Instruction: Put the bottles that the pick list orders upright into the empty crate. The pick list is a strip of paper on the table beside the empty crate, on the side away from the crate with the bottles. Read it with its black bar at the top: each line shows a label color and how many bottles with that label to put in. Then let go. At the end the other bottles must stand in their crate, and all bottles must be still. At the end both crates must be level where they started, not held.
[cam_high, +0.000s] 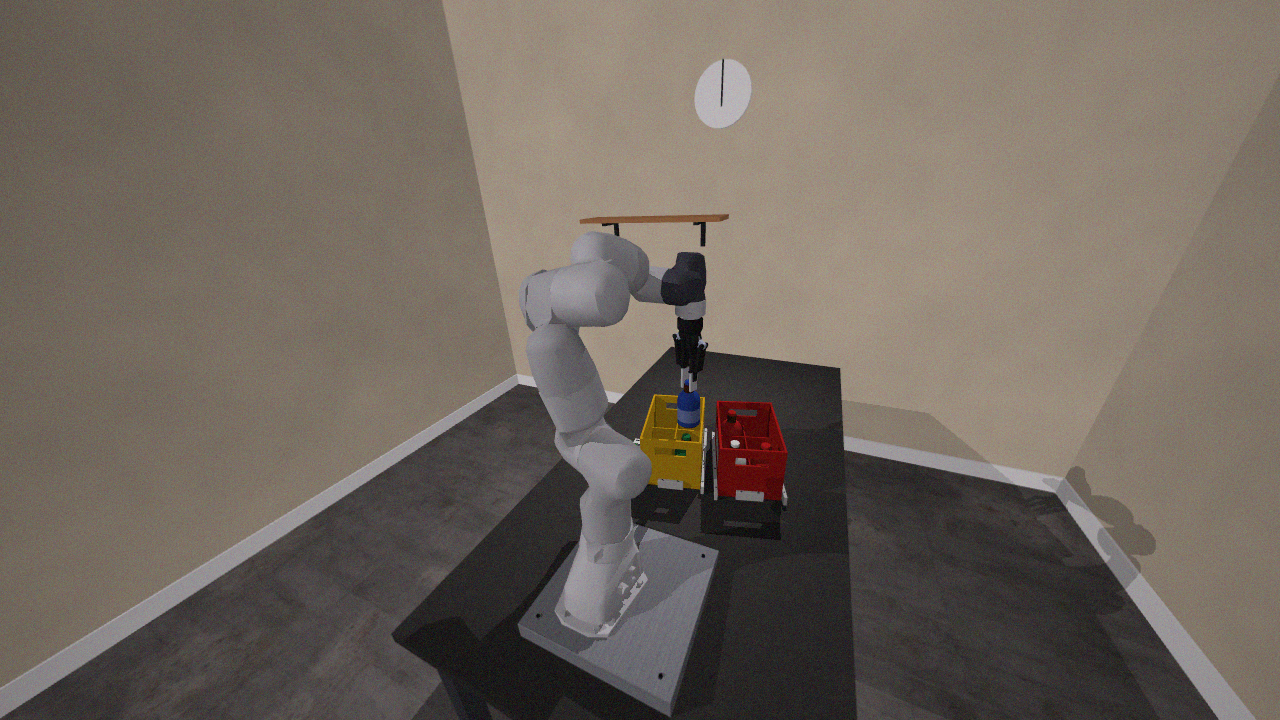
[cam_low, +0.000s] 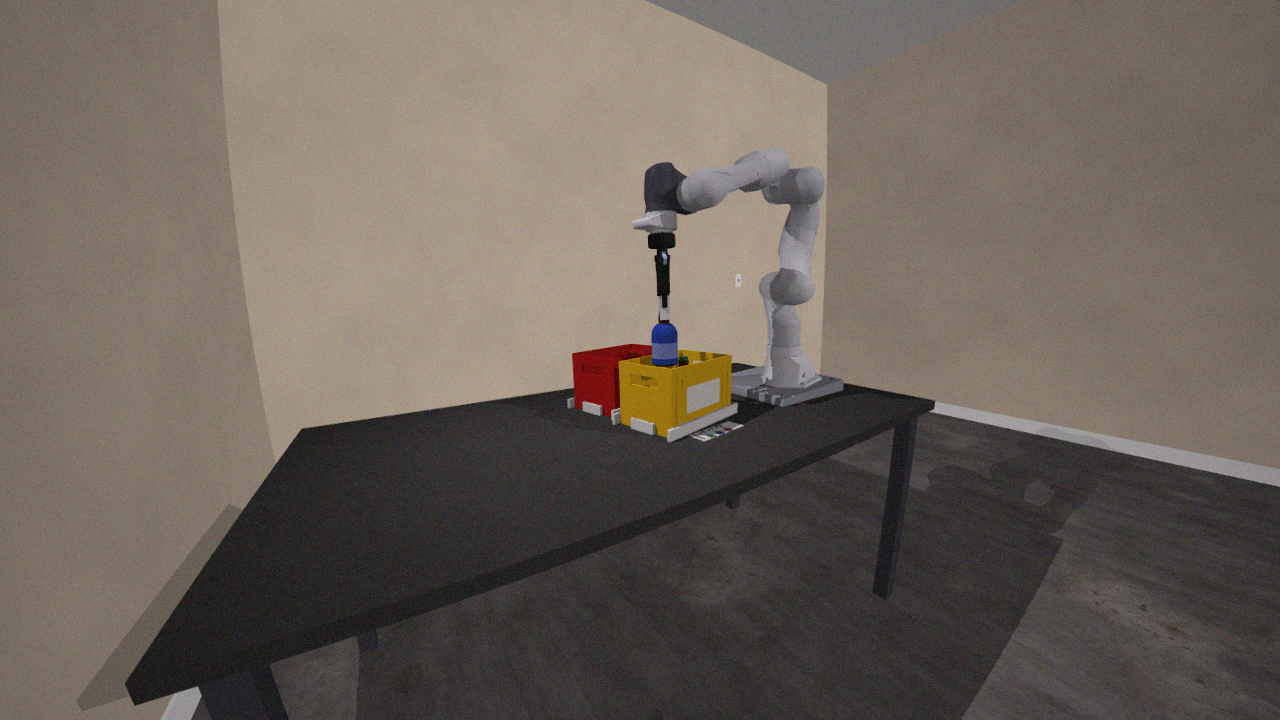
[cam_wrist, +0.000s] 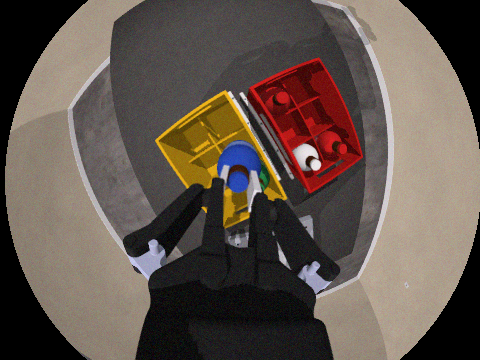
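Right now the blue-labelled bottle is 8 cm below my hand. The rest, counted from my hand: green-labelled bottle (23 cm below, 9 cm behind, 2 cm to the right); then white-capped bottle (23 cm below, 17 cm to the right, 7 cm behind); then yellow crate (23 cm below, 4 cm to the left, 1 cm behind).
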